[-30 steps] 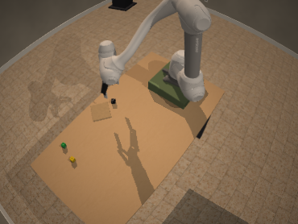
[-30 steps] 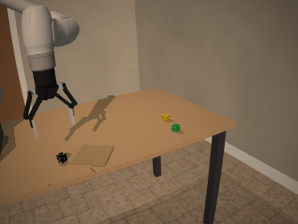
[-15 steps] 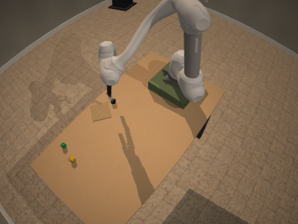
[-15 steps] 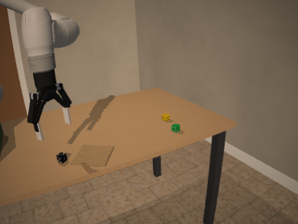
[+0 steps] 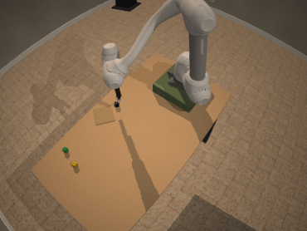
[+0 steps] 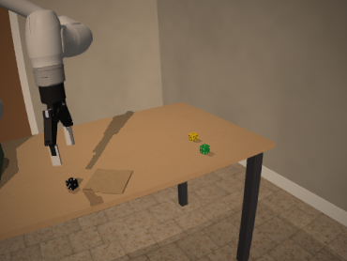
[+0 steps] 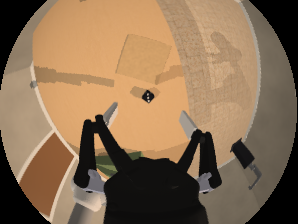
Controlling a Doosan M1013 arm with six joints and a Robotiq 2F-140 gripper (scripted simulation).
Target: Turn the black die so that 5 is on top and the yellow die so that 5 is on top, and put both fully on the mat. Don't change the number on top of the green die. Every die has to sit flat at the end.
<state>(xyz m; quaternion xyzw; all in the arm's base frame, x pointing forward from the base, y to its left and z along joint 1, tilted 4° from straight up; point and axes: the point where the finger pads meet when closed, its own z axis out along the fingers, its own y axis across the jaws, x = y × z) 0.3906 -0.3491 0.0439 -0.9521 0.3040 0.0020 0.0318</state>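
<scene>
Now: hand 12 cm above the black die. Round my hand: mat 13 cm below, 12 cm ahead, 4 cm to the right; green die 50 cm ahead, 12 cm to the right, 12 cm below; yellow die 55 cm ahead, 12 cm below.
</scene>
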